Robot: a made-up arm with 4 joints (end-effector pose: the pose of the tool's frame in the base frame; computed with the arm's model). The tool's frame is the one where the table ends. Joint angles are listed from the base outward.
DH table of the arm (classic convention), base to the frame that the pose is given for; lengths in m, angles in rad. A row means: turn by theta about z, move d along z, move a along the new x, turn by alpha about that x. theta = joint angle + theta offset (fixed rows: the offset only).
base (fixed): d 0  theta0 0.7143  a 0.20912  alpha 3.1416
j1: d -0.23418  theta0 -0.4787  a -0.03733  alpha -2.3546
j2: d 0.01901  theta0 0  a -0.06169  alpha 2.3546
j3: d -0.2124  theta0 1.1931  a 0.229  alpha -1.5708
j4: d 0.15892  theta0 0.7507  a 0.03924  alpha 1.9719
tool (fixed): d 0.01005  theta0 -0.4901  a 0  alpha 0
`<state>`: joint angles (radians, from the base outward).
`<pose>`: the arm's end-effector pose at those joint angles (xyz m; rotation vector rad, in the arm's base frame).
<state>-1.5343 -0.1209 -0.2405 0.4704</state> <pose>0.3569 0.3818 0.4975 -0.6634 -1.9786 -0.9220</pose>
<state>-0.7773 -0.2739 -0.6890 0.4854</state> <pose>0.4056 0.2856 0.4783 -1.1581 -1.9573 -1.0832</pose>
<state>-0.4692 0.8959 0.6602 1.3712</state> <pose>0.5234 -0.0851 0.3322 -1.1347 -0.2900 -2.4194</pose>
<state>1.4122 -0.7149 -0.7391 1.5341</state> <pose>0.1134 -0.1344 0.4660 1.5373 0.2125 1.2931</pose>
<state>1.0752 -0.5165 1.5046 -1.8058</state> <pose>-0.1194 0.2350 0.5283 -0.5934 2.3915 -0.5161</pose>
